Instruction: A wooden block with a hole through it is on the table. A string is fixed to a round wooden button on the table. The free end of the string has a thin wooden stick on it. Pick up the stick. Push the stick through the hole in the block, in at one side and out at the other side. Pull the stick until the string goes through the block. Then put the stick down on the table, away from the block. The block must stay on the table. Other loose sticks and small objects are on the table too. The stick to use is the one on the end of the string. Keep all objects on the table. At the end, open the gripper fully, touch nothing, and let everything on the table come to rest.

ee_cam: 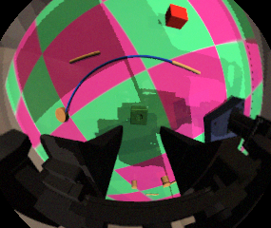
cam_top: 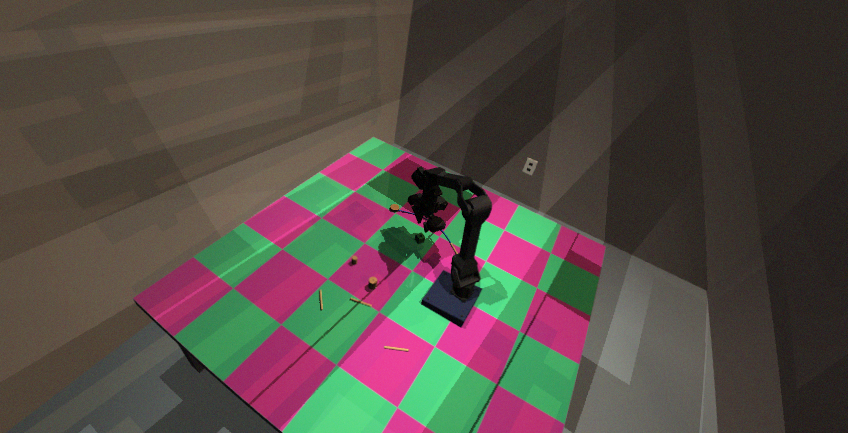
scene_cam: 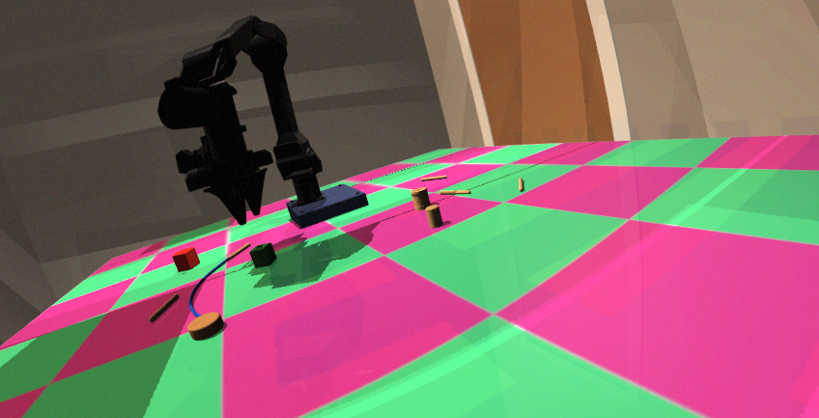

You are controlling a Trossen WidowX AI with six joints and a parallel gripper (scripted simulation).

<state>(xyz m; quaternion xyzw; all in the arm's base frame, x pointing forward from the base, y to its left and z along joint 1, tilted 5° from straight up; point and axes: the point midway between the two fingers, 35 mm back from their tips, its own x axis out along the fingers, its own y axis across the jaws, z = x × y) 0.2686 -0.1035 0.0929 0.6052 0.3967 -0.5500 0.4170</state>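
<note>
The green block is 60 mm below my gripper tip. From my gripper tip the other things lie so: red cube: 140 mm behind, 180 mm to the right, 60 mm below; round wooden button: 190 mm ahead, 60 mm to the right, 70 mm below.
</note>
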